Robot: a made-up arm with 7 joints.
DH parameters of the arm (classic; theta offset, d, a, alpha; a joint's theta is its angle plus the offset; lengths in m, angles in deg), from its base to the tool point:
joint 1: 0 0.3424 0 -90
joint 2: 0 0 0 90
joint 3: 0 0.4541 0.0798 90
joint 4: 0 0 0.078 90
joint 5: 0 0.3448 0 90
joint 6: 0 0 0.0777 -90
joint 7: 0 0.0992 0 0
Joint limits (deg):
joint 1: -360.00..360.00
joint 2: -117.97..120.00
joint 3: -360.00..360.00
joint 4: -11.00..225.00
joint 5: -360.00..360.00
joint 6: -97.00..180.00
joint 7: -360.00..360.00
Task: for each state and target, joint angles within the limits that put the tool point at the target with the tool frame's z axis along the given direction. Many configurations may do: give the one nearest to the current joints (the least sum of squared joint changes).
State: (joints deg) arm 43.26 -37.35 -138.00 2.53 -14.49 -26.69 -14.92
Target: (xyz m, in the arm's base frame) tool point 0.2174 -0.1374 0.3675 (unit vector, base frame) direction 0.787 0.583 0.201
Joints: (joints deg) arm 78.12 -80.25 -108.19 -4.07 -42.04 -49.49 -14.92
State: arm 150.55 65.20 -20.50 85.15 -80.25 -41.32 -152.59
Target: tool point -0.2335 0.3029 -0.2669 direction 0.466 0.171 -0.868
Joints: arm 155.43 105.56 -29.67 81.84 -77.97 -9.25 -152.59
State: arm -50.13 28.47 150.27 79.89 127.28 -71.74 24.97
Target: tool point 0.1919 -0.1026 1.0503 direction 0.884 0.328 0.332
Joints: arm -81.70 38.82 171.86 109.59 92.41 -59.63 24.97
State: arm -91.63 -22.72 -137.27 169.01 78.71 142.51 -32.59
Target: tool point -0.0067 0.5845 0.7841 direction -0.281 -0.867 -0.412
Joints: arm -99.76 -54.48 -138.36 173.93 77.70 166.84 -32.59
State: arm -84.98 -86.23 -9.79 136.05 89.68 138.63 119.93
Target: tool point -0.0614 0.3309 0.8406 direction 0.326 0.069 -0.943
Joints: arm -70.44 -71.50 -3.79 94.02 44.40 157.18 119.93
